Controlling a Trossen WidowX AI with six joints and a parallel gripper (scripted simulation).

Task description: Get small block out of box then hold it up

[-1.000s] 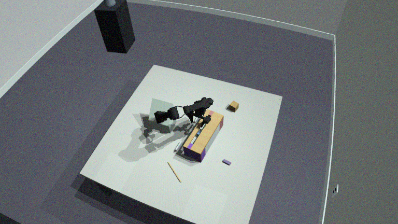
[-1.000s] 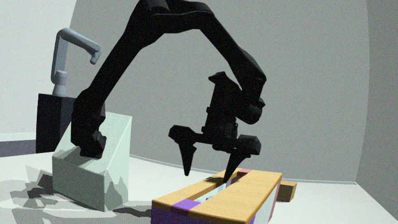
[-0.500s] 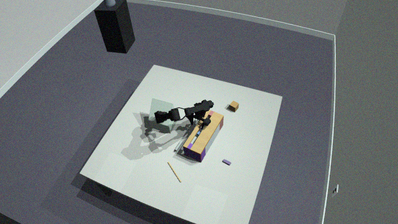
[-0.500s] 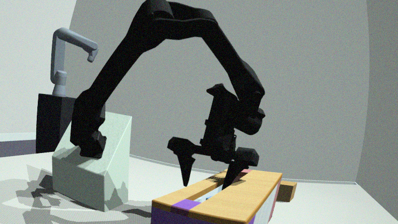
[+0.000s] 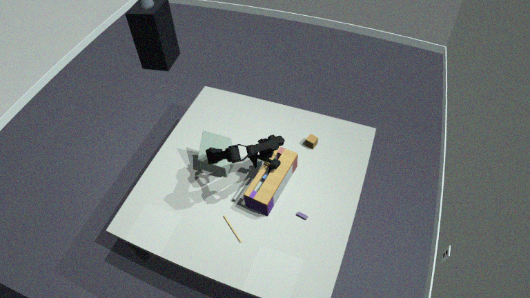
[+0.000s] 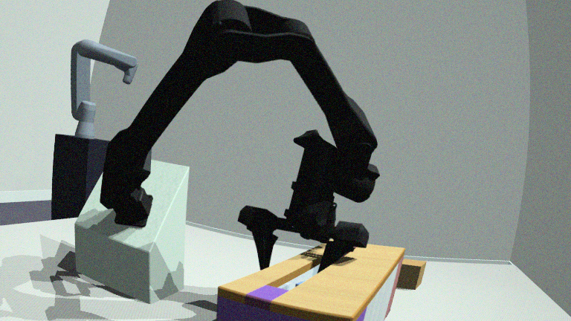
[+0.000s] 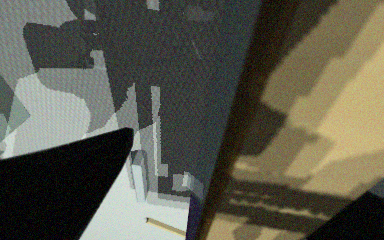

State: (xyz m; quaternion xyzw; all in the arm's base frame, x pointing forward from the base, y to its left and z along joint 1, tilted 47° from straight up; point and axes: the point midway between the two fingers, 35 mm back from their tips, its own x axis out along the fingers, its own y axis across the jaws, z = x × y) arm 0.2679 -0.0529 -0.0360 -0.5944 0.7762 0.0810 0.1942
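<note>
The blue block lies 5 cm to the right of my gripper tip and 4 cm ahead of it. Also, from my gripper tip: box (3 cm ahead, 2 cm to the right, 2 cm below); then purple piece (27 cm ahead, 20 cm to the right, 8 cm below); then thin wooden stick (36 cm to the right, 8 cm below, 8 cm behind).
</note>
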